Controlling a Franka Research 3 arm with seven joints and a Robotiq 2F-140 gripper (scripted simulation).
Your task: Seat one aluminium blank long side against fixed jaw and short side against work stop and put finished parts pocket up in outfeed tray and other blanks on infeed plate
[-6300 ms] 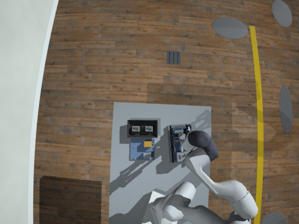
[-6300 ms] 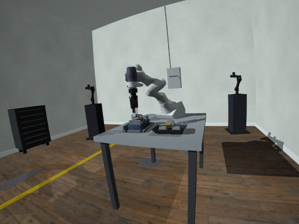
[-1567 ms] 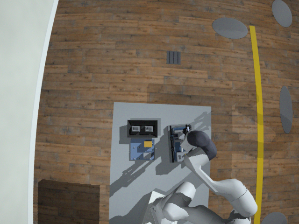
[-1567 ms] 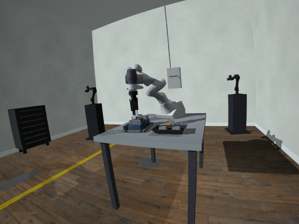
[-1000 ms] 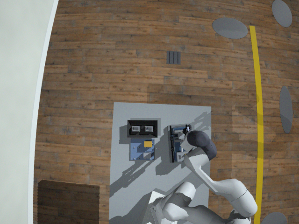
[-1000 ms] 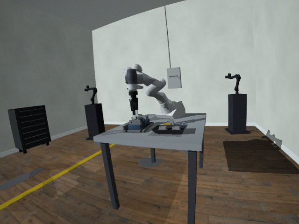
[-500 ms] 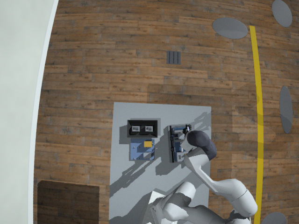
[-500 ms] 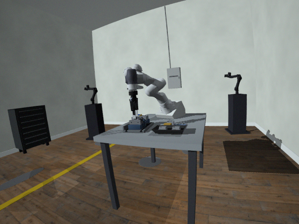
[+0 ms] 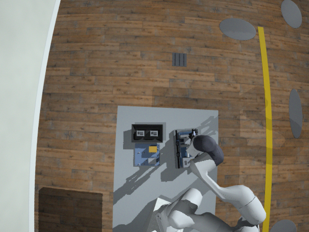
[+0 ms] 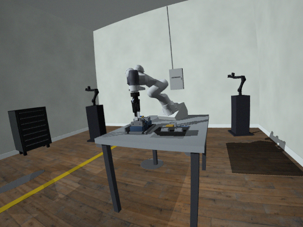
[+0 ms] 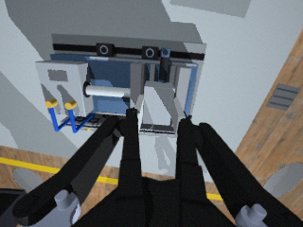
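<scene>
Right now the vise is 10 cm below my hand, 6 cm behind it and 1 cm to the left of it. From my hand the other things lie so: brass blank: 27 cm to the left, 11 cm below, 2 cm behind.
</scene>
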